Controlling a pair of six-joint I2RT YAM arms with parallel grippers.
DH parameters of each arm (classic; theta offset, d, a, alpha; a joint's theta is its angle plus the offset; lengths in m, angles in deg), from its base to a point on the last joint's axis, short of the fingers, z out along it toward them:
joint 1: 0 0.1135 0.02 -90
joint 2: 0 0 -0.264 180
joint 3: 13.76 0 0.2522 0
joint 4: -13.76 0 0.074 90
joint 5: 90 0 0 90
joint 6: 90 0.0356 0 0
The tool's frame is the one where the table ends.
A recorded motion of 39 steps. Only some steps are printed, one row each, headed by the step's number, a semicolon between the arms.
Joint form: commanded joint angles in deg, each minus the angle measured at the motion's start. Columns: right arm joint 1, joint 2, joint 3, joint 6, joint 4, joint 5; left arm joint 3, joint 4, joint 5, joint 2, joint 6, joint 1.
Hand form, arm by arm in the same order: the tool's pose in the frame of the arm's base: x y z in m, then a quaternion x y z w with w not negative. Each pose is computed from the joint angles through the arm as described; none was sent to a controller.
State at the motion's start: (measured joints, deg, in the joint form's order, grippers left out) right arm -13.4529 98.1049 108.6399 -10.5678 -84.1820 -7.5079; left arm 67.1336 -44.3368 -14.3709 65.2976 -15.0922 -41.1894
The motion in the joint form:
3: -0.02 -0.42 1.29 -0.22 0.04 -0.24; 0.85 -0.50 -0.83 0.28 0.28 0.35
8: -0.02 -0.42 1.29 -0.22 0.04 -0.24; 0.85 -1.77 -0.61 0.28 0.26 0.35
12: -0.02 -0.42 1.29 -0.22 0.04 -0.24; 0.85 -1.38 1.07 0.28 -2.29 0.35
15: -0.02 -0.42 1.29 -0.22 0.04 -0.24; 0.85 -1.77 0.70 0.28 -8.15 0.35
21: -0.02 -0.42 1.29 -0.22 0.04 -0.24; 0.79 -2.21 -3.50 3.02 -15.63 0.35
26: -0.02 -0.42 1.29 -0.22 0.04 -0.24; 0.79 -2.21 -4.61 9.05 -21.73 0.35
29: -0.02 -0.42 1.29 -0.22 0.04 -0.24; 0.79 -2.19 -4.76 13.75 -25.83 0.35
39: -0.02 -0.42 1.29 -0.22 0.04 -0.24; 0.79 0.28 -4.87 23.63 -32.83 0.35
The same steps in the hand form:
3: 0.3083 -0.0689 0.3818 0.01246 0.98527 0.03225 0.16748; 0.1824 -0.1453 0.3510 0.15227 0.89574 -0.07956 0.41003
8: 0.3083 -0.0689 0.3818 0.01246 0.98527 0.03225 0.16748; 0.1811 -0.1444 0.3492 0.15519 0.89979 -0.07601 0.40065
12: 0.3083 -0.0689 0.3818 0.01246 0.98527 0.03225 0.16748; 0.1810 -0.1456 0.3496 0.14045 0.90225 -0.09858 0.39561
15: 0.3083 -0.0689 0.3818 0.01246 0.98527 0.03225 0.16748; 0.1807 -0.1451 0.3491 0.09341 0.90936 -0.11432 0.38894
21: 0.3083 -0.0689 0.3818 0.01246 0.98527 0.03225 0.16748; 0.1898 -0.1497 0.3383 0.02425 0.92039 -0.09475 0.37858
26: 0.3083 -0.0689 0.3818 0.01246 0.98527 0.03225 0.16748; 0.2071 -0.1637 0.3140 -0.01955 0.93652 -0.07459 0.34202
29: 0.3083 -0.0689 0.3818 0.01246 0.98527 0.03225 0.16748; 0.2190 -0.1739 0.2934 -0.04697 0.94703 -0.05912 0.31214
39: 0.3083 -0.0689 0.3818 0.01246 0.98527 0.03225 0.16748; 0.2427 -0.1943 0.2481 -0.09548 0.95861 -0.03227 0.26628

